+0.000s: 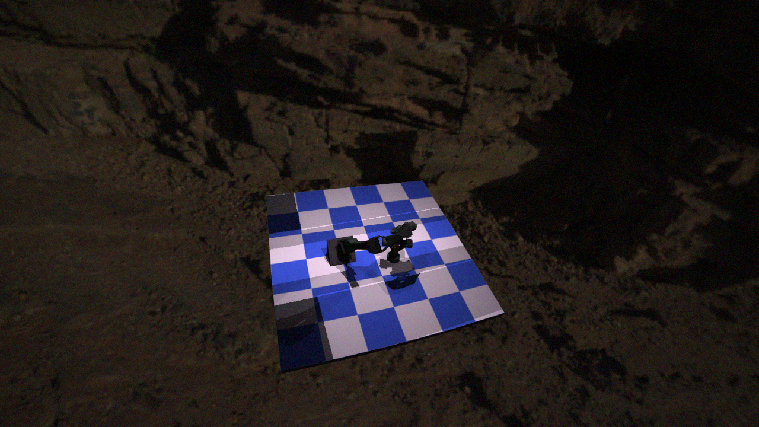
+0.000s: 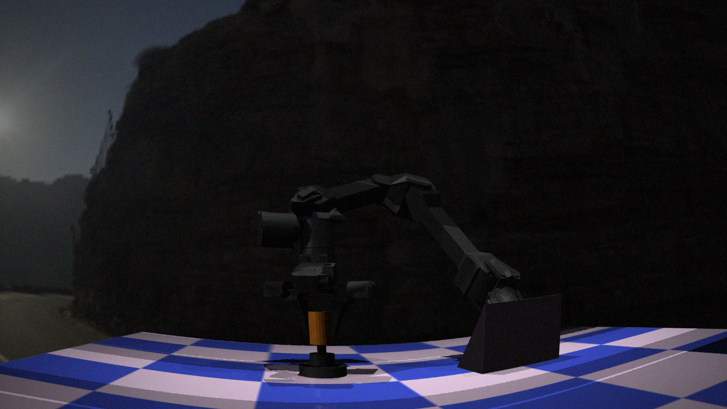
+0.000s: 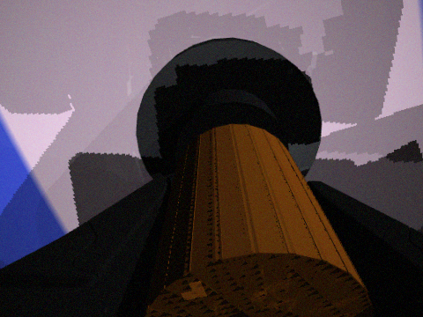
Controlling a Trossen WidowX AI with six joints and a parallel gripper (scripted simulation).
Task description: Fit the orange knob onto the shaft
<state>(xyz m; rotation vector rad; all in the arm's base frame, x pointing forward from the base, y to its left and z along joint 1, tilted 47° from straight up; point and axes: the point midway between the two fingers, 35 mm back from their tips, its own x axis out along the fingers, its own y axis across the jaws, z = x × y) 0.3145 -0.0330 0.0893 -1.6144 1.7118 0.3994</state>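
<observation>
Right now my gripper tip is 20 mm below the orange knob. The rest, counted from my gripper tip: pedestal: 40 mm below.
</observation>
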